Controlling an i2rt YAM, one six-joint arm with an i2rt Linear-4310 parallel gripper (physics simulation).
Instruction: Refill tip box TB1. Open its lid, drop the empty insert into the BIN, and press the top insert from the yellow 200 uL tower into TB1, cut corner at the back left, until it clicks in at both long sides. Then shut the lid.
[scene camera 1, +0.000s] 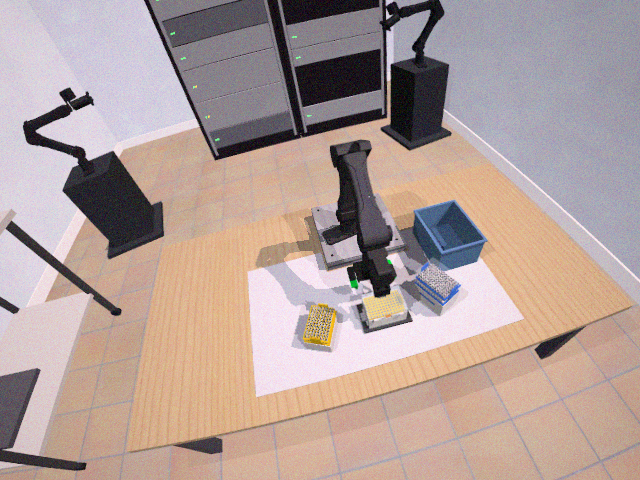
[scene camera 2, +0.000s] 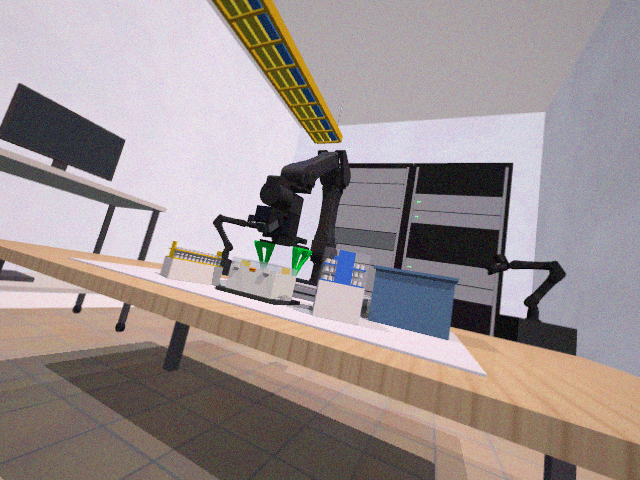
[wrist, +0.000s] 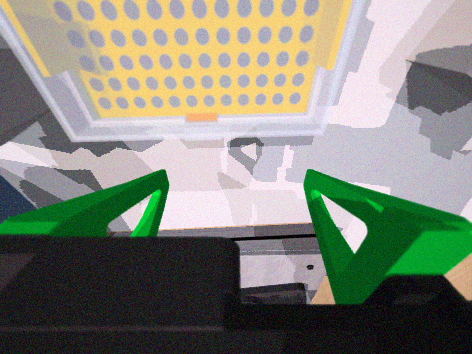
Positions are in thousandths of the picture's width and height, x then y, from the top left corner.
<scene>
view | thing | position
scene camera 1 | clear lid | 613, 634
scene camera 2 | my gripper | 434, 570
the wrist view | my gripper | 501, 501
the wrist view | clear lid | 224, 219
</scene>
